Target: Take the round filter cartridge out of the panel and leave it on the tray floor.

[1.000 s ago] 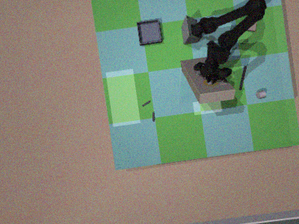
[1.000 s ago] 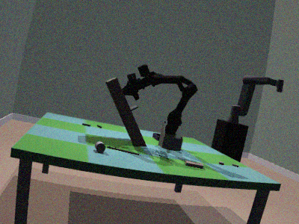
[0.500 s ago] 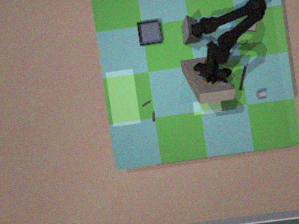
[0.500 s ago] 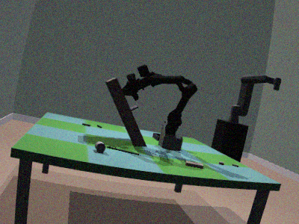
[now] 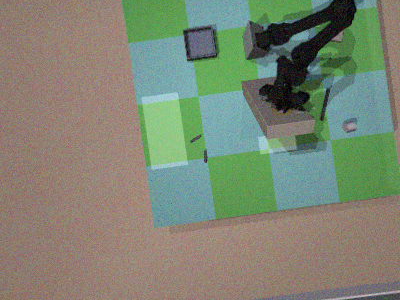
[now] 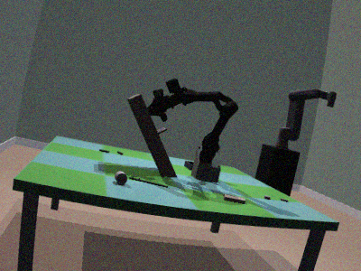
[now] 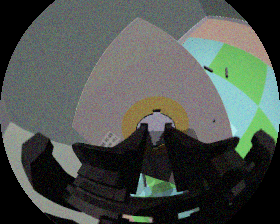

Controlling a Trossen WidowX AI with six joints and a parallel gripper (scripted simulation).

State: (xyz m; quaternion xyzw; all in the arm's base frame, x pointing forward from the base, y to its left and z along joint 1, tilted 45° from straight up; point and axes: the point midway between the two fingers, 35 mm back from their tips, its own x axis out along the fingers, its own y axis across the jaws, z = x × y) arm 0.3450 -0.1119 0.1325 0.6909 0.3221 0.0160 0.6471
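My gripper tip is 10 mm short of the round filter cartridge and 10 mm above it. The rest, counted from my gripper tip: pale block (410 mm behind, 410 mm to the left, 280 mm below).
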